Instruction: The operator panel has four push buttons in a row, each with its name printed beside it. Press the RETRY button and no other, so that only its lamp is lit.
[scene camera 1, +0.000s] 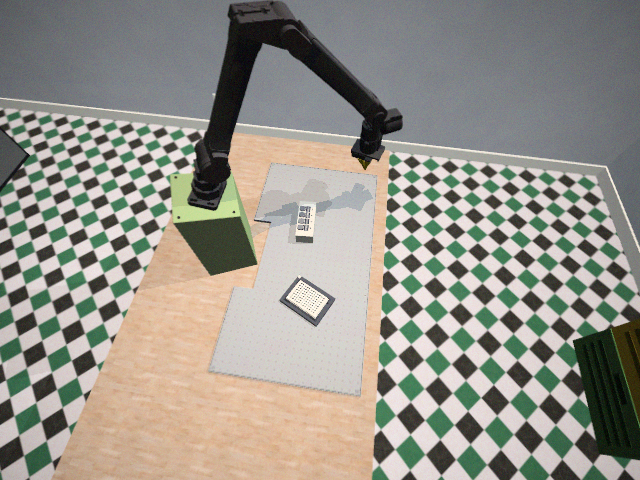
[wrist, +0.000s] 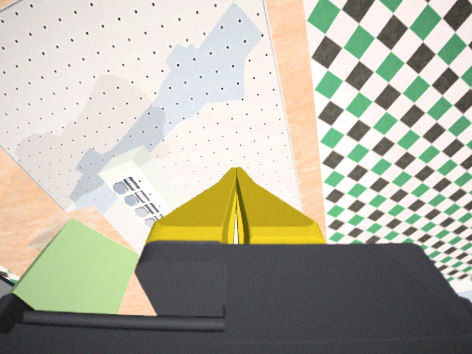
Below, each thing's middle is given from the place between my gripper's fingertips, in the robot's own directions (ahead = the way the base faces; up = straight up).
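Hand 200 mm past the white operator panel (wrist: 136, 168), 130 mm to the left of it, 210 mm above it.
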